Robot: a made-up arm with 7 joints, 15 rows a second.
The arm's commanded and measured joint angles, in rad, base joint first. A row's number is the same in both.
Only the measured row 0 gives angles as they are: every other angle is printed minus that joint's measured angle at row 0.
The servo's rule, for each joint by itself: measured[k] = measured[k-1] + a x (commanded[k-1-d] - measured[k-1]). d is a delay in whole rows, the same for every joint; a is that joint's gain. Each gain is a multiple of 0.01, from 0.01 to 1. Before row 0 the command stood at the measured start. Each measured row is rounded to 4 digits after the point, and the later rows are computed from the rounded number. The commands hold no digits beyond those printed.
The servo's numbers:
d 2
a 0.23 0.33 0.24 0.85 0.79 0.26 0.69
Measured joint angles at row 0:
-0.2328, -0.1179, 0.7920, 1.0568, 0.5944, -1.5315, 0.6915
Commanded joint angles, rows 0 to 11:
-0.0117, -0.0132, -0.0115, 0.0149, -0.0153, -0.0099, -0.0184
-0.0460, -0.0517, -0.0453, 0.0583, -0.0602, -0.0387, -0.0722
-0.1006, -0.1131, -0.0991, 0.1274, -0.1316, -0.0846, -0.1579
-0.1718, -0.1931, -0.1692, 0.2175, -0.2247, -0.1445, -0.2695
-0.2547, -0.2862, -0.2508, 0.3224, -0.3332, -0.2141, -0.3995
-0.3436, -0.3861, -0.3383, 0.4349, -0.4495, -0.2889, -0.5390
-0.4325, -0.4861, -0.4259, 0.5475, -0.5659, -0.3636, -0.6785
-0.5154, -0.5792, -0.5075, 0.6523, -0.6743, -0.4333, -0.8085
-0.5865, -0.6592, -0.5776, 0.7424, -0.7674, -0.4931, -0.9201
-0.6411, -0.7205, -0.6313, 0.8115, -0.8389, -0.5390, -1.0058
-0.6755, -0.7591, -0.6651, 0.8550, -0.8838, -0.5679, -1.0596
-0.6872, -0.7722, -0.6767, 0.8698, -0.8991, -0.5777, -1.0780
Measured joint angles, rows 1 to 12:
0.0000, 0.0000, 0.0000, 0.0000, 0.0000, 0.0000, 0.0000
0.0000, 0.0000, 0.0000, 0.0000, 0.0000, 0.0000, 0.0000
-0.0027, -0.0044, -0.0028, 0.0127, -0.0121, -0.0026, -0.0127
-0.0127, -0.0200, -0.0130, 0.0515, -0.0501, -0.0120, -0.0538
-0.0329, -0.0507, -0.0337, 0.1160, -0.1145, -0.0309, -0.1256
-0.0648, -0.0977, -0.0662, 0.2023, -0.2016, -0.0604, -0.2249
-0.1085, -0.1599, -0.1105, 0.3044, -0.3056, -0.1004, -0.3454
-0.1626, -0.2345, -0.1652, 0.4153, -0.4193, -0.1494, -0.4790
-0.2247, -0.3175, -0.2278, 0.5277, -0.5351, -0.2051, -0.6167
-0.2916, -0.4039, -0.2949, 0.6336, -0.6451, -0.2644, -0.7490
-0.3594, -0.4881, -0.3627, 0.7261, -0.7417, -0.3239, -0.8671
-0.4242, -0.5648, -0.4272, 0.7987, -0.8185, -0.3798, -0.9628

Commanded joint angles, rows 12 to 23:
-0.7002, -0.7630, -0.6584, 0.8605, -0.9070, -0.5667, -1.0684
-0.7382, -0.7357, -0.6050, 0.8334, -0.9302, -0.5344, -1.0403
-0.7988, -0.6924, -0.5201, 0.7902, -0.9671, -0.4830, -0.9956
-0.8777, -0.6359, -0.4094, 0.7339, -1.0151, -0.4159, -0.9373
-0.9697, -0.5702, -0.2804, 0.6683, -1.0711, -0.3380, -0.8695
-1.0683, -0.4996, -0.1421, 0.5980, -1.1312, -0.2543, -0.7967
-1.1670, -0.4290, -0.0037, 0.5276, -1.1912, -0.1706, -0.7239
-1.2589, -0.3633, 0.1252, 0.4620, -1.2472, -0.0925, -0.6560
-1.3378, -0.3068, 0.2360, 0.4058, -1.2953, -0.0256, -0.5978
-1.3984, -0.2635, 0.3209, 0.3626, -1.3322, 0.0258, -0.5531
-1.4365, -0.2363, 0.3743, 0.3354, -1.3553, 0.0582, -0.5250
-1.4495, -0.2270, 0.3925, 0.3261, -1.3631, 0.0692, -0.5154
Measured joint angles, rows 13 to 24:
-0.4820, -0.6289, -0.4843, 0.8466, -0.8701, -0.4287, -1.0296
-0.5292, -0.6762, -0.5305, 0.8663, -0.8930, -0.4674, -1.0630
-0.5685, -0.7048, -0.5612, 0.8614, -0.9041, -0.4932, -1.0667
-0.6075, -0.7150, -0.5717, 0.8376, -0.9247, -0.5039, -1.0485
-0.6515, -0.7075, -0.5593, 0.7973, -0.9582, -0.4985, -1.0120
-0.7035, -0.6839, -0.5233, 0.7434, -1.0032, -0.4770, -0.9605
-0.7647, -0.6464, -0.4650, 0.6796, -1.0568, -0.4409, -0.8977
-0.8345, -0.5980, -0.3875, 0.6102, -1.1156, -0.3924, -0.8280
-0.9110, -0.5422, -0.2954, 0.5400, -1.1753, -0.3347, -0.7562
-0.9910, -0.4832, -0.1945, 0.4737, -1.2321, -0.2717, -0.6871
-1.0708, -0.4250, -0.0912, 0.4160, -1.2820, -0.2077, -0.6255
-1.1461, -0.3717, 0.0077, 0.3706, -1.3217, -0.1470, -0.5755

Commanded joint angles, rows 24 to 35:
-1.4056, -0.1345, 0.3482, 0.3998, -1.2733, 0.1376, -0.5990
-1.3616, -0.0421, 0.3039, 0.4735, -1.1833, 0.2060, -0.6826
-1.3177, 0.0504, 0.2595, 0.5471, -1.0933, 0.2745, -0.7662
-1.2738, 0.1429, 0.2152, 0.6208, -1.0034, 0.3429, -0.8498
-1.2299, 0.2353, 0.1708, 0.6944, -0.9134, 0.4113, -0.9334
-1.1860, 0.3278, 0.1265, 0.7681, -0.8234, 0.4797, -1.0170
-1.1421, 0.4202, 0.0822, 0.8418, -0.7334, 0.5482, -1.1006
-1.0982, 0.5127, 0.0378, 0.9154, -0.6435, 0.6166, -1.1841
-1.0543, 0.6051, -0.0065, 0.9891, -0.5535, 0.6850, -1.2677
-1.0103, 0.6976, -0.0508, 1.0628, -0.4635, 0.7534, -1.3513
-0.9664, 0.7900, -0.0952, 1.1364, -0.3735, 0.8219, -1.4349
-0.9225, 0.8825, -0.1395, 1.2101, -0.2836, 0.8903, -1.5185
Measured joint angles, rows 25 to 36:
-1.2129, -0.3270, 0.0957, 0.3407, -1.3482, -0.0936, -0.5407
-1.2673, -0.2940, 0.1669, 0.3283, -1.3600, -0.0513, -0.5232
-1.2991, -0.2414, 0.2104, 0.3891, -1.2915, -0.0022, -0.5755
-1.3135, -0.1756, 0.2328, 0.4608, -1.2060, 0.0519, -0.6494
-1.3145, -0.1010, 0.2392, 0.5342, -1.1170, 0.1098, -0.7300
-1.3051, -0.0205, 0.2334, 0.6078, -1.0273, 0.1704, -0.8127
-1.2878, 0.0639, 0.2184, 0.6814, -0.9373, 0.2330, -0.8960
-1.2644, 0.1510, 0.1963, 0.7551, -0.8473, 0.2971, -0.9795
-1.2363, 0.2398, 0.1689, 0.8288, -0.7573, 0.3624, -1.0631
-1.2045, 0.3299, 0.1374, 0.9024, -0.6674, 0.4285, -1.1466
-1.1700, 0.4207, 0.1029, 0.9761, -0.5774, 0.4952, -1.2302
-1.1333, 0.5121, 0.0660, 1.0498, -0.4874, 0.5623, -1.3138

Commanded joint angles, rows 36 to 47:
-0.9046, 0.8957, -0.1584, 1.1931, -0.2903, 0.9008, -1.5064
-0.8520, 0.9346, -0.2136, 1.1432, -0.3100, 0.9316, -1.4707
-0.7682, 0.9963, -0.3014, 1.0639, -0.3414, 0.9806, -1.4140
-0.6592, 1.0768, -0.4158, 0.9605, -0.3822, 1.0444, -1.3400
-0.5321, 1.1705, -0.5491, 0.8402, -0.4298, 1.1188, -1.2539
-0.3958, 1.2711, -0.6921, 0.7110, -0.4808, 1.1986, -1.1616
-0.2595, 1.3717, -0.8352, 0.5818, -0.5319, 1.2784, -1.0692
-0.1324, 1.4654, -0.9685, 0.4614, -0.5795, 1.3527, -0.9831
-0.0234, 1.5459, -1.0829, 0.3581, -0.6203, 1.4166, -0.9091
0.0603, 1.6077, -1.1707, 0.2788, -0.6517, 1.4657, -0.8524
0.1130, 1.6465, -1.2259, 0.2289, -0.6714, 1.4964, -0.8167
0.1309, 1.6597, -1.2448, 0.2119, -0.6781, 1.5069, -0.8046
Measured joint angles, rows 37 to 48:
-1.0949, 0.6038, 0.0273, 1.1234, -0.3974, 0.6298, -1.3974
-1.0552, 0.6958, -0.0127, 1.1971, -0.3075, 0.6975, -1.4810
-1.0206, 0.7618, -0.0477, 1.1937, -0.2939, 0.7504, -1.4985
-0.9818, 0.8188, -0.0875, 1.1508, -0.3066, 0.7975, -1.4793
-0.9327, 0.8774, -0.1388, 1.0769, -0.3341, 0.8451, -1.4342
-0.8698, 0.9432, -0.2053, 0.9780, -0.3721, 0.8969, -1.3692
-0.7921, 1.0182, -0.2878, 0.8609, -0.4177, 0.9546, -1.2896
-0.7010, 1.1017, -0.3848, 0.7335, -0.4675, 1.0180, -1.2013
-0.5995, 1.1908, -0.4929, 0.6046, -0.5184, 1.0857, -1.1102
-0.4921, 1.2814, -0.6070, 0.4829, -0.5667, 1.1551, -1.0225
-0.3843, 1.3687, -0.7212, 0.3768, -0.6090, 1.2231, -0.9443
-0.2820, 1.4476, -0.8291, 0.2935, -0.6427, 1.2862, -0.8809

